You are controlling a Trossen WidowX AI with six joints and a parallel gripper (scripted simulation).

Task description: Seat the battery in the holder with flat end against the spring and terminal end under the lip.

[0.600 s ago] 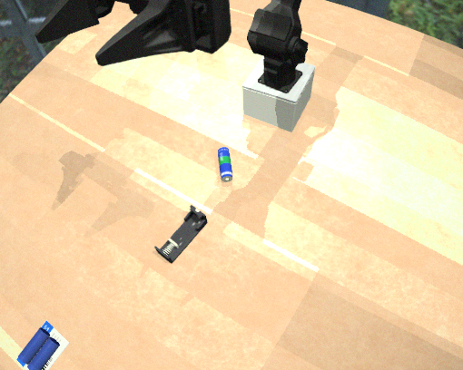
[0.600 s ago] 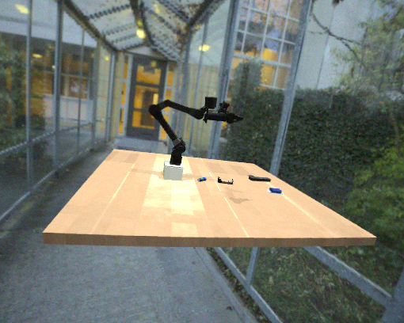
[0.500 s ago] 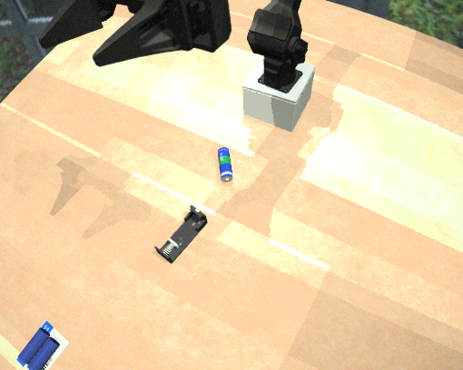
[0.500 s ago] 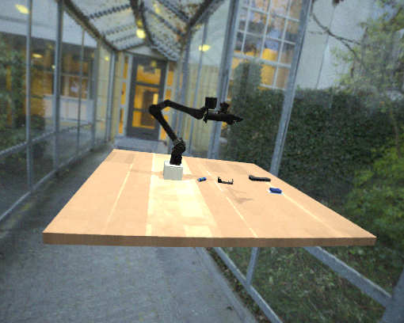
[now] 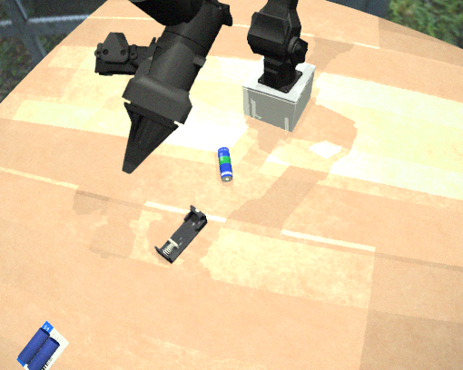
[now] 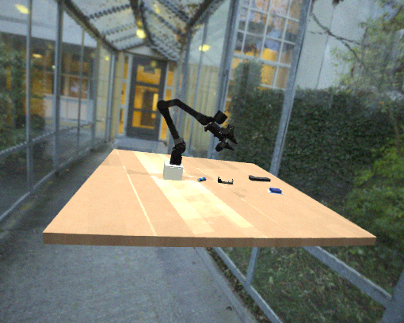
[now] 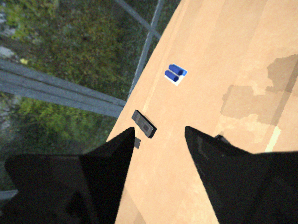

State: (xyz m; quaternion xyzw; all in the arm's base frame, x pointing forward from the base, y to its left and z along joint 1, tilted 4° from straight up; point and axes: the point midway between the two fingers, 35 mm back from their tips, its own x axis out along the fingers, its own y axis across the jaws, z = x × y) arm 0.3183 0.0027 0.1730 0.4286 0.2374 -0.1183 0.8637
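The battery lies 170 mm behind my gripper tip and 230 mm below it. Round my gripper tip: flat black object 270 mm ahead, 170 mm to the left, 220 mm below.
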